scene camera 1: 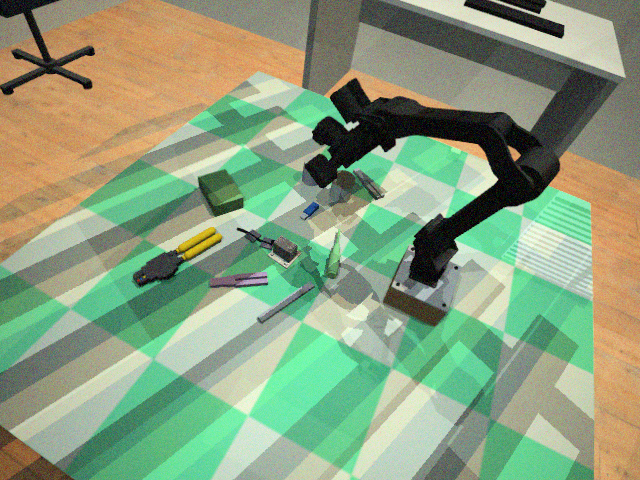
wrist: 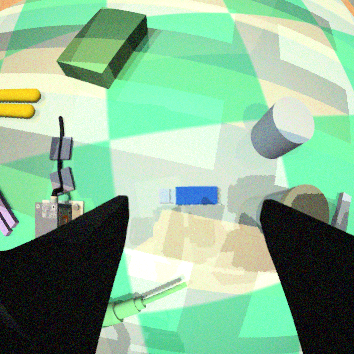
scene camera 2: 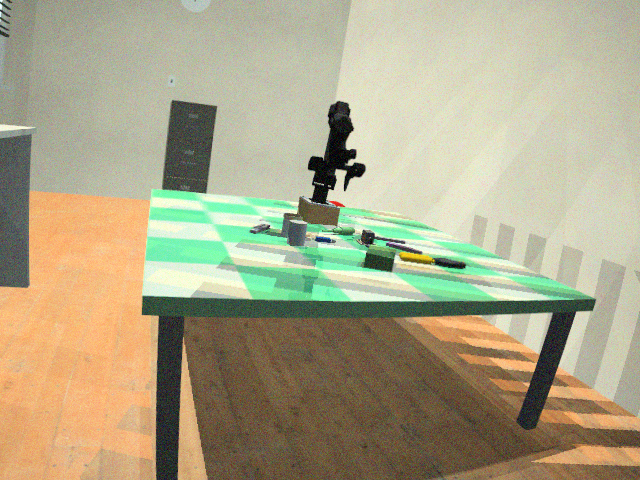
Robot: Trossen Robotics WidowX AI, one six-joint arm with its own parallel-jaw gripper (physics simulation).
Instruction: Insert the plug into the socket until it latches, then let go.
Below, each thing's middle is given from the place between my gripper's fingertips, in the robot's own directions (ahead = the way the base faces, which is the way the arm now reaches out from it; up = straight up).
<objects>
I see my gripper 2 cm short of the blue plug point(wrist: 180, 194), 1 cm to the left of it and 17 cm above it. Also, from my hand: socket point(wrist: 48, 214): 1 cm ahead, 14 cm to the left, 15 cm below; green screwdriver point(wrist: 115, 312): 10 cm behind, 8 cm to the left, 16 cm below; green block point(scene camera 1: 221, 193): 25 cm ahead, 6 cm to the left, 15 cm below.
</objects>
